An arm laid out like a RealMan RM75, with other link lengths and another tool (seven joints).
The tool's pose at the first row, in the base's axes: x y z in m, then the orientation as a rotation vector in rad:
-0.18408, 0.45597, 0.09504, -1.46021, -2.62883, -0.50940
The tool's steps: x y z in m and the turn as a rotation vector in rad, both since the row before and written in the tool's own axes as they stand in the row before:
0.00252, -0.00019, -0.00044, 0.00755, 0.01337, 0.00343
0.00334, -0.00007, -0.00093, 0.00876, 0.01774, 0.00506
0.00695, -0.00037, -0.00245, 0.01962, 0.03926, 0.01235
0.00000, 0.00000, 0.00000, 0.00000, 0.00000, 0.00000
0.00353, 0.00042, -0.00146, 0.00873, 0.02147, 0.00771
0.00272, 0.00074, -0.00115, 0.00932, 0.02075, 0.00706
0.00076, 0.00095, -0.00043, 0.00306, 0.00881, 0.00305
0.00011, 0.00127, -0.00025, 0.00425, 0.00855, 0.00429
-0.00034, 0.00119, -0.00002, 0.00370, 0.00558, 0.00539
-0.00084, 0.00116, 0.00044, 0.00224, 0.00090, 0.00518
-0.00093, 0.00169, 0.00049, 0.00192, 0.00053, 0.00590
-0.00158, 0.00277, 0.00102, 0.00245, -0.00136, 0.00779
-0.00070, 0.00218, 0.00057, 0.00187, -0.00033, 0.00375
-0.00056, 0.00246, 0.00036, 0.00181, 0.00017, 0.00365
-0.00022, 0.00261, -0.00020, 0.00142, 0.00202, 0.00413
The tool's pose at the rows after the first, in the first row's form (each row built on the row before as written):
-0.18563, 0.45777, 0.09601, -1.45378, -2.61472, -0.50656
-0.18754, 0.46011, 0.09771, -1.44623, -2.59573, -0.50446
-0.19168, 0.46465, 0.10179, -1.43074, -2.55276, -0.49931
-0.19168, 0.46465, 0.10179, -1.43074, -2.55276, -0.49931
-0.19319, 0.46711, 0.10432, -1.42400, -2.52872, -0.49899
-0.19396, 0.46917, 0.10642, -1.41664, -2.50575, -0.49753
-0.19352, 0.47005, 0.10726, -1.41388, -2.49605, -0.49807
-0.19248, 0.47064, 0.10776, -1.41229, -2.48542, -0.49665
-0.19128, 0.47093, 0.10786, -1.41393, -2.47625, -0.49399
-0.18988, 0.47100, 0.10734, -1.41861, -2.47105, -0.49054
-0.18798, 0.47126, 0.10682, -1.42445, -2.46556, -0.48714
-0.18485, 0.47172, 0.10574, -1.43337, -2.45989, -0.48153
-0.18264, 0.47240, 0.10529, -1.43720, -2.45683, -0.47813
-0.18024, 0.47323, 0.10512, -1.44063, -2.45346, -0.47513
-0.17783, 0.47416, 0.10561, -1.44368, -2.44829, -0.47366

